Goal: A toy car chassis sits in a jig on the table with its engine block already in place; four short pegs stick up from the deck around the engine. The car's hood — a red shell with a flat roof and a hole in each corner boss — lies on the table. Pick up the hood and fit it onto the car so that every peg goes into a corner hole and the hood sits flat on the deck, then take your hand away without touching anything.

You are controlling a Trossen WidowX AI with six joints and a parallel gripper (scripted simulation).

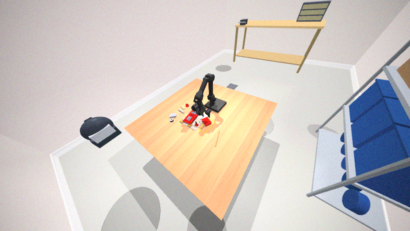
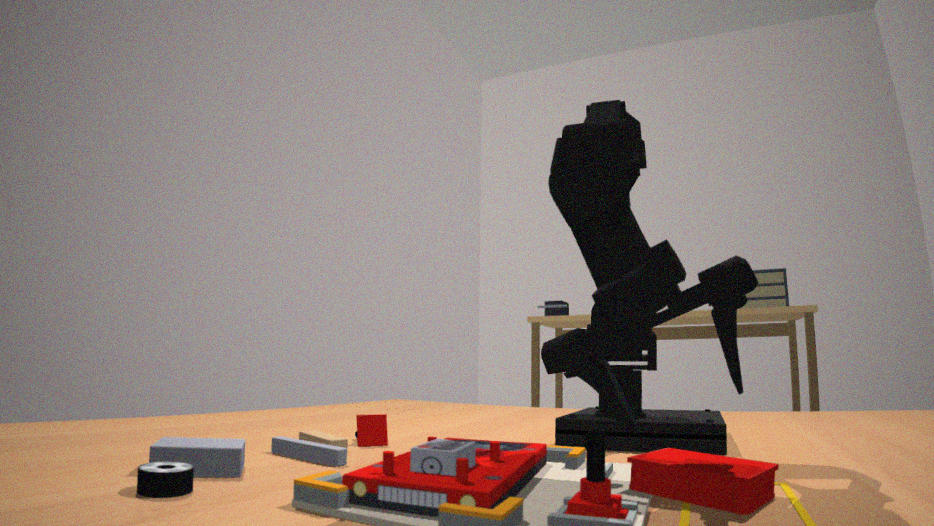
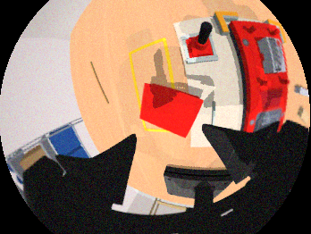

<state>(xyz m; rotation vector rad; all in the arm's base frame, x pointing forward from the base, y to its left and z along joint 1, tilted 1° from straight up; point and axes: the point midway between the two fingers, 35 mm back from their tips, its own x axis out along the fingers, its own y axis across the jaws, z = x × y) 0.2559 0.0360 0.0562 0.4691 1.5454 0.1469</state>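
Right now the red hood is 20 mm ahead of my gripper tip, 10 mm to the left of it and 40 mm below it. Also, from my gripper tip: grey engine block 70 mm ahead, 180 mm to the right, 40 mm below; then black wheel 150 mm ahead, 380 mm to the right, 50 mm below.
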